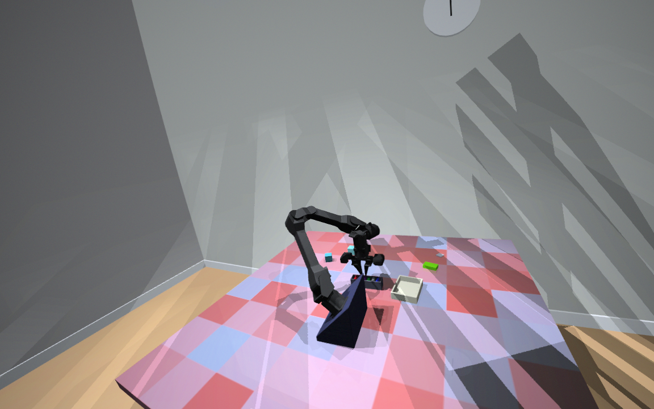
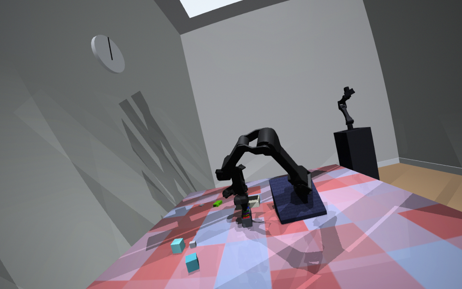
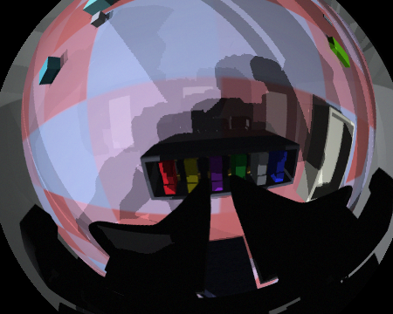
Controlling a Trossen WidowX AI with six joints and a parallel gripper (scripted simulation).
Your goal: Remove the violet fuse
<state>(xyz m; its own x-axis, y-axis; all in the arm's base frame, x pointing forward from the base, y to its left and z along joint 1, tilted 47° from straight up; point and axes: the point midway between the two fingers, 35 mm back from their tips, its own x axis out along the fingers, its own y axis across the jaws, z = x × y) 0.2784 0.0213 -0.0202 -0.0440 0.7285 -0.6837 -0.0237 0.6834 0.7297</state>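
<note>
My gripper tip is now 30 mm above the violet fuse. Round my gripper tip: white tray 190 mm to the right, 50 mm below, 10 mm behind.
</note>
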